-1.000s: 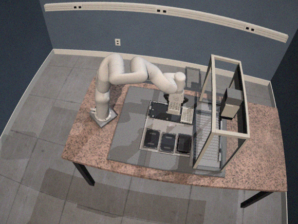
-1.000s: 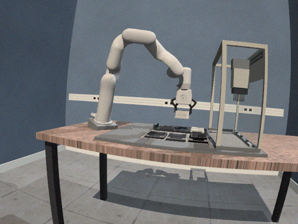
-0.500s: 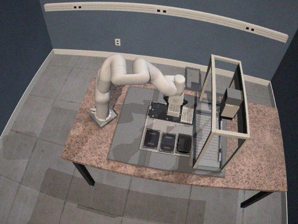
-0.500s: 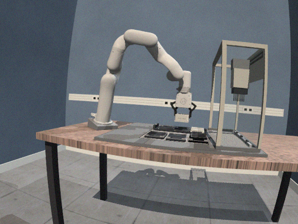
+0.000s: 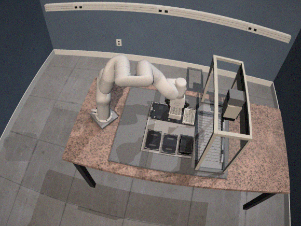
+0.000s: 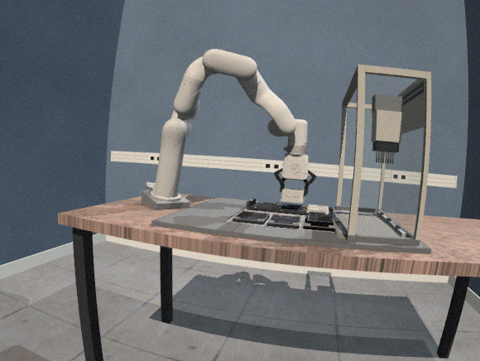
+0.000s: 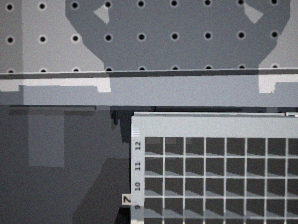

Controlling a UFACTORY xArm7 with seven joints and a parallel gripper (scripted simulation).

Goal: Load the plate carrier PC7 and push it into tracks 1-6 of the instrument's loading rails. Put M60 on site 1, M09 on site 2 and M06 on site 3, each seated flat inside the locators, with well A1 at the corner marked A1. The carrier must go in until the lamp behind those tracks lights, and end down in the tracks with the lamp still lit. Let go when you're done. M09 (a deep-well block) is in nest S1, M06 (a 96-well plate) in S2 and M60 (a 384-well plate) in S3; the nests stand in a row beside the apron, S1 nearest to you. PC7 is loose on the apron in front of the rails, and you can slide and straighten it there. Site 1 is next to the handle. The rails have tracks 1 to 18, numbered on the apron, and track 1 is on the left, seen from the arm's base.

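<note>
The dark plate carrier PC7 lies 10 mm behind my hand and 60 mm below it. The rest, counted from my hand: white deep-well block M09: 10 mm below; then nest S2: 40 mm behind, 240 mm to the right, 70 mm below; then white 96-well plate M06: 100 mm ahead, 20 mm to the right, 60 mm below.
</note>
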